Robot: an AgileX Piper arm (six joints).
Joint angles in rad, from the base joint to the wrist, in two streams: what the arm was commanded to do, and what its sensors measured. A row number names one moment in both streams.
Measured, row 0: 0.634, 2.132, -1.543, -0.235, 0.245, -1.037
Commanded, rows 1 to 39: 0.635, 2.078, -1.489, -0.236, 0.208, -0.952; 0.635, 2.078, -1.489, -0.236, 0.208, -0.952; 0.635, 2.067, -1.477, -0.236, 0.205, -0.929; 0.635, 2.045, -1.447, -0.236, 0.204, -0.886; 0.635, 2.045, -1.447, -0.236, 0.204, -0.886; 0.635, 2.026, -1.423, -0.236, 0.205, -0.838; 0.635, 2.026, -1.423, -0.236, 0.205, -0.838; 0.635, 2.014, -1.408, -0.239, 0.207, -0.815; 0.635, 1.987, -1.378, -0.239, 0.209, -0.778; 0.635, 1.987, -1.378, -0.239, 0.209, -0.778; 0.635, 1.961, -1.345, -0.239, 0.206, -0.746; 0.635, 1.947, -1.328, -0.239, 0.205, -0.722; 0.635, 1.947, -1.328, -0.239, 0.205, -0.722; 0.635, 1.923, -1.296, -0.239, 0.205, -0.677; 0.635, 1.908, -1.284, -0.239, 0.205, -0.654; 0.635, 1.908, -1.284, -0.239, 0.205, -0.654; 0.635, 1.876, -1.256, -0.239, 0.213, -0.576; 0.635, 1.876, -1.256, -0.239, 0.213, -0.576; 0.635, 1.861, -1.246, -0.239, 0.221, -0.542; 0.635, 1.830, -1.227, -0.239, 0.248, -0.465; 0.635, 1.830, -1.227, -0.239, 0.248, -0.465; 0.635, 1.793, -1.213, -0.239, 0.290, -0.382; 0.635, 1.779, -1.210, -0.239, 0.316, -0.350; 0.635, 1.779, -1.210, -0.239, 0.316, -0.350; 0.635, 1.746, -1.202, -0.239, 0.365, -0.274; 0.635, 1.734, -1.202, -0.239, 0.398, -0.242; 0.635, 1.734, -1.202, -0.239, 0.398, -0.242; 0.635, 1.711, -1.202, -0.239, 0.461, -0.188; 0.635, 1.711, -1.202, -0.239, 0.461, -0.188; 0.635, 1.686, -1.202, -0.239, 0.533, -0.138; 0.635, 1.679, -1.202, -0.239, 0.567, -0.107; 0.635, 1.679, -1.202, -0.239, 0.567, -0.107; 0.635, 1.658, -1.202, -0.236, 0.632, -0.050; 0.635, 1.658, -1.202, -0.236, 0.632, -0.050; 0.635, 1.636, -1.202, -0.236, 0.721, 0.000; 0.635, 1.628, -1.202, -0.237, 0.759, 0.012; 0.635, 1.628, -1.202, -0.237, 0.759, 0.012; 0.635, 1.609, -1.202, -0.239, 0.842, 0.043; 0.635, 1.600, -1.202, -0.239, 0.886, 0.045
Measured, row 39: 0.634, 1.629, -1.205, -0.235, 0.768, 0.000
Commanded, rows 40 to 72: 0.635, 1.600, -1.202, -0.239, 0.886, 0.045; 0.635, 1.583, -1.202, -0.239, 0.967, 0.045; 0.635, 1.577, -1.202, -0.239, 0.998, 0.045; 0.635, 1.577, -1.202, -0.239, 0.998, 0.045; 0.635, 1.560, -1.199, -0.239, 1.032, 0.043; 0.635, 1.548, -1.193, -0.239, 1.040, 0.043; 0.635, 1.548, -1.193, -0.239, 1.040, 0.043; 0.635, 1.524, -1.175, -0.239, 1.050, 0.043; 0.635, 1.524, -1.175, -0.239, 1.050, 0.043; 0.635, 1.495, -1.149, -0.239, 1.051, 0.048; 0.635, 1.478, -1.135, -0.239, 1.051, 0.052; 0.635, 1.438, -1.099, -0.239, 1.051, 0.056; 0.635, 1.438, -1.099, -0.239, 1.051, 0.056; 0.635, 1.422, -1.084, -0.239, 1.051, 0.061; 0.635, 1.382, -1.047, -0.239, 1.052, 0.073; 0.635, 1.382, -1.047, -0.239, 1.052, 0.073; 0.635, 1.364, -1.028, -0.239, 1.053, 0.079; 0.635, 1.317, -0.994, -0.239, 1.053, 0.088; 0.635, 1.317, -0.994, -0.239, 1.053, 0.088; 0.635, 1.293, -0.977, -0.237, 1.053, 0.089; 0.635, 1.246, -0.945, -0.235, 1.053, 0.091; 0.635, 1.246, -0.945, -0.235, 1.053, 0.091; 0.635, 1.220, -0.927, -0.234, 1.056, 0.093; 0.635, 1.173, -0.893, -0.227, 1.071, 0.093; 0.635, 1.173, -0.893, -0.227, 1.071, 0.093; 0.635, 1.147, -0.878, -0.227, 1.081, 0.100; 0.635, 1.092, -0.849, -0.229, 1.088, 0.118; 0.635, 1.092, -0.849, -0.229, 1.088, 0.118; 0.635, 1.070, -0.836, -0.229, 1.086, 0.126; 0.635, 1.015, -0.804, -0.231, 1.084, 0.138; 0.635, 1.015, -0.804, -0.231, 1.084, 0.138; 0.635, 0.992, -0.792, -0.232, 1.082, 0.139; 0.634, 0.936, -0.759, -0.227, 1.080, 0.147
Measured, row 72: 0.634, 0.998, -0.795, -0.229, 1.074, 0.128
